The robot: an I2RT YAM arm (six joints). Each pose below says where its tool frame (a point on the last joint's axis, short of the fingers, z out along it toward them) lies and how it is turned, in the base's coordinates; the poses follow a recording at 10 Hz.
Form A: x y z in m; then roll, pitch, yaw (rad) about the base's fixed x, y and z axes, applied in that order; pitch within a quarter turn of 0, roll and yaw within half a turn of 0.
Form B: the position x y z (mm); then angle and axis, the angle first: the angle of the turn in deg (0 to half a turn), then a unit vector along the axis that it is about. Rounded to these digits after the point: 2 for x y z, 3 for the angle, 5 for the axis.
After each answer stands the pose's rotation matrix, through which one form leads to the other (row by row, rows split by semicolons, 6 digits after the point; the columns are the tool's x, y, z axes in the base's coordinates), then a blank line. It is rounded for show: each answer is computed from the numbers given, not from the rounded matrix.
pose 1, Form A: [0.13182, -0.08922, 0.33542, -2.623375, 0.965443, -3.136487]
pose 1, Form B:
[131.82, -89.22, 335.42, 126.606, 0.13068, 0.95867, -0.25274]
-0.569045 0.402872 0.716855; -0.002905 0.870772 -0.491679; -0.822301 -0.281870 -0.494338

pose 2, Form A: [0.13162, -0.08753, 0.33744, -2.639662, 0.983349, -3.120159]
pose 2, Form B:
[131.62, -87.53, 337.44, 125.273, 0.12170, 0.96287, -0.24097]
-0.554111 0.381583 0.739835; -0.011878 0.885037 -0.465370; -0.832358 -0.266654 -0.485876

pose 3, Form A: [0.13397, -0.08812, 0.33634, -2.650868, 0.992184, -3.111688]
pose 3, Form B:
[133.97, -88.12, 336.34, 124.595, 0.11617, 0.96540, -0.23346]
-0.546618 0.368006 0.752184; -0.016351 0.893394 -0.448975; -0.837222 -0.257717 -0.482328

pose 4, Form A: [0.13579, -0.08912, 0.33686, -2.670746, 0.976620, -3.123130]
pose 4, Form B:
[135.79, -89.12, 336.86, 125.474, 0.11418, 0.96718, -0.22699]
-0.559731 0.359375 0.746693; -0.010335 0.897972 -0.439931; -0.828610 -0.253960 -0.498909

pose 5, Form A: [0.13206, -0.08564, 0.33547, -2.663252, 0.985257, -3.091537]
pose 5, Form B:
[132.06, -85.64, 335.47, 124.636, 0.10229, 0.96952, -0.22265]
-0.551957 0.338727 0.761976; -0.027652 0.905843 -0.422711; -0.833414 -0.254388 -0.490620

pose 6, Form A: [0.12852, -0.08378, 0.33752, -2.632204, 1.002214, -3.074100]
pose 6, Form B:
[128.52, -83.78, 337.52, 123.660, 0.10474, 0.96689, -0.23273]
-0.537212 0.351105 0.766895; -0.036313 0.898768 -0.436918; -0.842665 -0.262566 -0.470079

